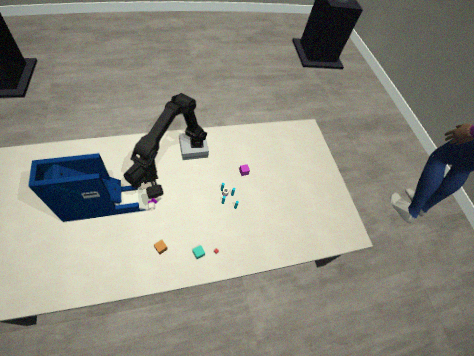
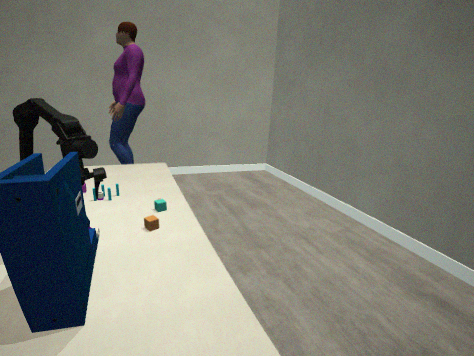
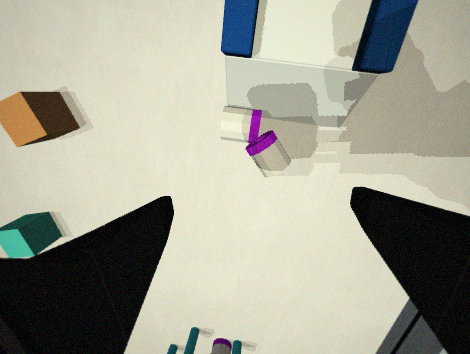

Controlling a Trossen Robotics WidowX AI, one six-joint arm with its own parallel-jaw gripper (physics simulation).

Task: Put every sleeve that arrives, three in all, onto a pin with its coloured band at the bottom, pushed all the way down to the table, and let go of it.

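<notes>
Two whitish sleeves with purple bands lie at the foot of the chute's ramp, band ends together. One sleeve point(image 3: 236, 123) point(image 1: 152, 205) point(image 2: 98, 232) lies on its side; the other sleeve point(image 3: 273, 156) lies slanted, its band toward the first. My gripper point(image 3: 260, 200) point(image 1: 150, 186) is open and empty above the table, its fingertips wide apart; the sleeves show beyond the gap between them. A third sleeve point(image 1: 226, 192) point(image 2: 100, 194) point(image 3: 221, 349) stands upright among several teal pins point(image 1: 236, 204) point(image 2: 117, 189) point(image 3: 191, 341), purple band at the bottom. Its inside is too small to make out.
The blue chute point(image 1: 75, 200) point(image 2: 45, 250) point(image 3: 239, 30) stands at the left. An orange block point(image 1: 160, 246) point(image 2: 151, 223) point(image 3: 25, 120), a teal block point(image 1: 198, 251) point(image 2: 160, 205) point(image 3: 30, 235) and a small red cube point(image 1: 216, 251) lie toward the front. A purple block point(image 1: 244, 170) lies behind the pins.
</notes>
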